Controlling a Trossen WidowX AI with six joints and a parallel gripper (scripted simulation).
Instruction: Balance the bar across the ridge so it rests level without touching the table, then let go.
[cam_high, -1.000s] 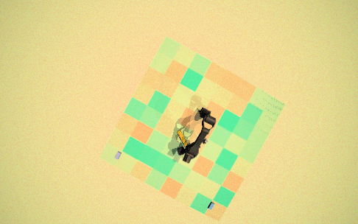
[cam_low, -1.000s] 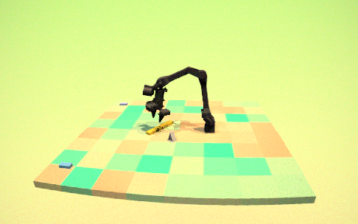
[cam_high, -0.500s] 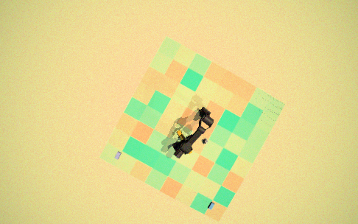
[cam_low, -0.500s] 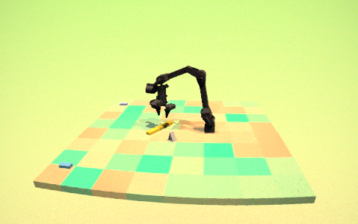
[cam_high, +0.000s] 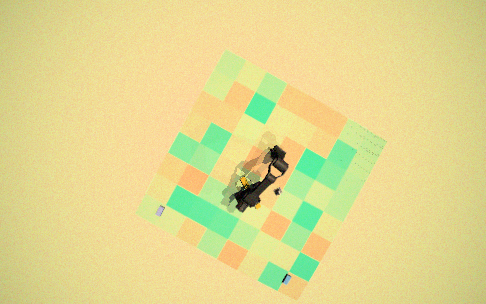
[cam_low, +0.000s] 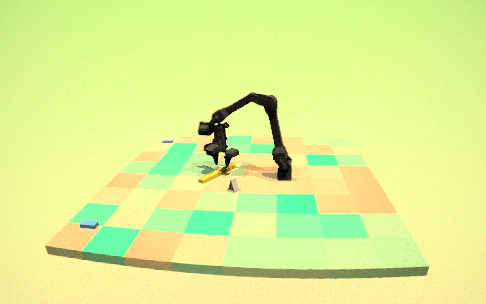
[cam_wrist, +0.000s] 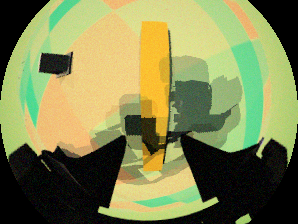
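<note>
Now: the yellow bar 3 cm to the left of my gripper tip, 3 cm below it and 2 cm ahead of it.
</note>
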